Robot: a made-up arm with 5 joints.
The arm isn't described. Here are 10 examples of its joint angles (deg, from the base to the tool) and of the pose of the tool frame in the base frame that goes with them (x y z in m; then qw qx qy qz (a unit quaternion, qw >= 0)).
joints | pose
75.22 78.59 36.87 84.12 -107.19 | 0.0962 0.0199 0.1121 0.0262 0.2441 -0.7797 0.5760
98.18 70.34 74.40 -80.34 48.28 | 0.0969 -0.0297 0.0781 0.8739 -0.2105 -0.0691 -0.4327
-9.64 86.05 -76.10 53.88 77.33 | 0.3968 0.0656 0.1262 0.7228 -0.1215 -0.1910 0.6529
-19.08 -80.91 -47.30 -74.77 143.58 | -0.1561 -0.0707 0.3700 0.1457 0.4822 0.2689 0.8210
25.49 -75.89 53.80 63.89 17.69 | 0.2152 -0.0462 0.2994 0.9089 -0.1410 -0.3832 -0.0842
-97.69 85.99 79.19 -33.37 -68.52 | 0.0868 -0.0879 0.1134 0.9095 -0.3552 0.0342 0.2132
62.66 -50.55 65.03 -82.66 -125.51 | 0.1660 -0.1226 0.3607 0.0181 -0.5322 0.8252 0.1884
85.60 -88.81 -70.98 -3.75 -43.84 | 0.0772 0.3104 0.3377 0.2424 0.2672 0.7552 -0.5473
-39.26 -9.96 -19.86 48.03 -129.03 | 0.2648 0.1613 0.4011 0.5599 0.5845 -0.0456 -0.5855
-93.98 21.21 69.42 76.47 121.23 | 0.0747 0.0038 0.1433 0.2183 -0.1320 -0.6091 -0.7510
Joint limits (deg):
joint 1: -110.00..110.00
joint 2: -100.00..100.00
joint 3: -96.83..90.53
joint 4: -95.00..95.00
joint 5: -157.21..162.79
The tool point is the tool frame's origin. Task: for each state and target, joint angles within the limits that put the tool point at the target. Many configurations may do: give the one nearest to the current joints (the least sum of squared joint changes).
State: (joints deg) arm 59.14 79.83 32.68 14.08 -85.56
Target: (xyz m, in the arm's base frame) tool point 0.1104 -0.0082 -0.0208
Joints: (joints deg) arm 53.13 97.43 15.30 5.83 -85.56
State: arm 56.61 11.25 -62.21 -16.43 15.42
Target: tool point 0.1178 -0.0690 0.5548
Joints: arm 76.60 10.38 -79.81 -49.38 15.42
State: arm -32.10 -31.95 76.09 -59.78 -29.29
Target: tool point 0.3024 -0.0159 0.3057
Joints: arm 7.71 -25.91 53.53 -54.48 -29.29
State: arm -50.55 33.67 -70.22 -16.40 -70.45
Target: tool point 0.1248 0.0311 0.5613
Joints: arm -24.55 13.97 -96.76 -33.36 -70.45
